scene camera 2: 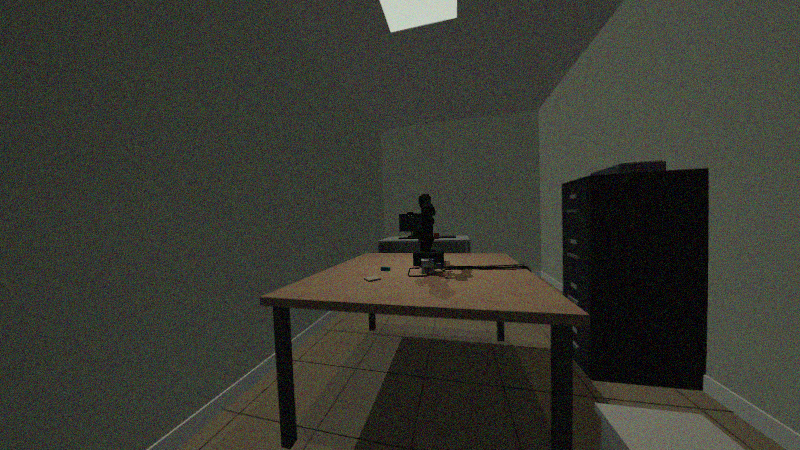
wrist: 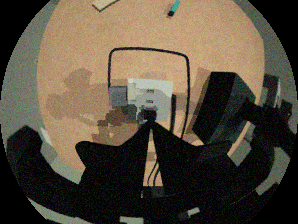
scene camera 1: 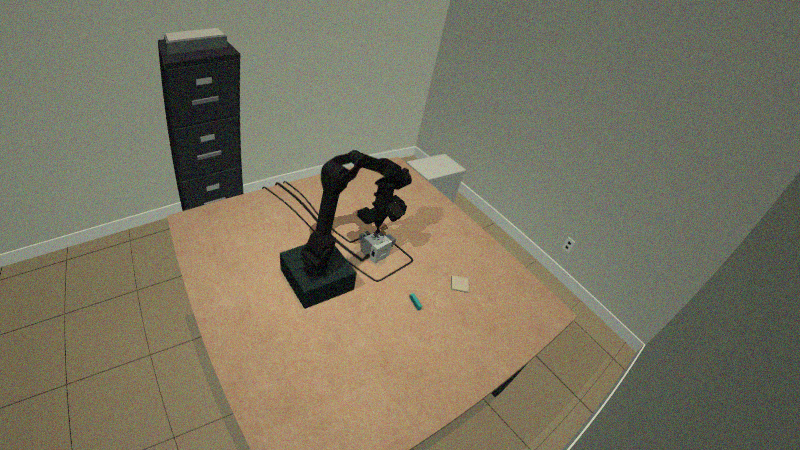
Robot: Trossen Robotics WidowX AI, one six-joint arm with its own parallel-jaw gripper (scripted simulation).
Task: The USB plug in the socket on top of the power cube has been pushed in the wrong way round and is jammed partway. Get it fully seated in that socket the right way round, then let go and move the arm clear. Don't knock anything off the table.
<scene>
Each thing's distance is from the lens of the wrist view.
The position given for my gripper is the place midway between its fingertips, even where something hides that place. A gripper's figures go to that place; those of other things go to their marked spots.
my gripper [wrist: 150,125]: 0.10 m
white power cube [wrist: 141,92]: 0.14 m
</scene>
